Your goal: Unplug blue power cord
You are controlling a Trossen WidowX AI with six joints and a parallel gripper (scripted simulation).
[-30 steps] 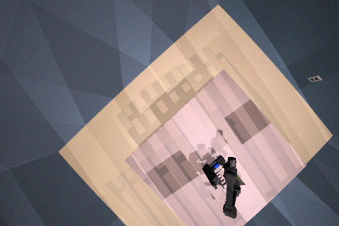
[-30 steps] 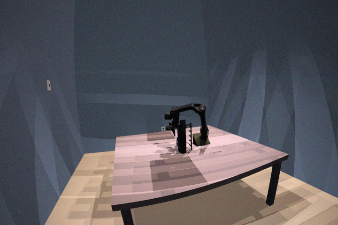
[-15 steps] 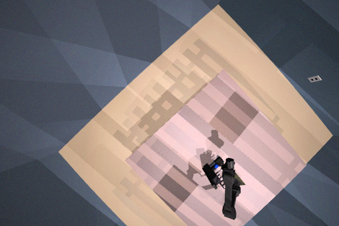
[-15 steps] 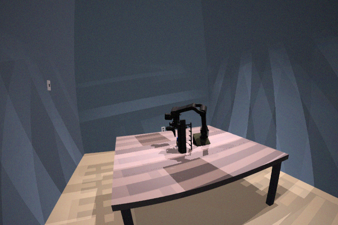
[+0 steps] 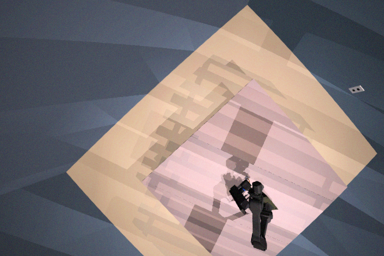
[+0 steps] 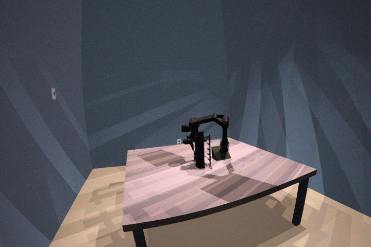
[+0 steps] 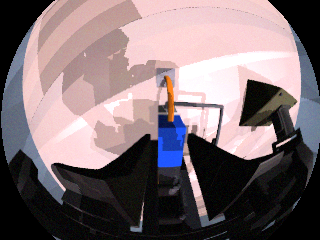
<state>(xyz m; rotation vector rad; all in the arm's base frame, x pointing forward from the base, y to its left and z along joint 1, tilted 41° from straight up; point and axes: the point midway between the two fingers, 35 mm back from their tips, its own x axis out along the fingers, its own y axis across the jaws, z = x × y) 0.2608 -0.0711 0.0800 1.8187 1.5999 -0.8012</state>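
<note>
Now: the blue plug 30 mm to the left of my gripper tip and 10 mm below it. Round my gripper tip: grey piece (10 mm behind, 50 mm to the right, 100 mm below).
</note>
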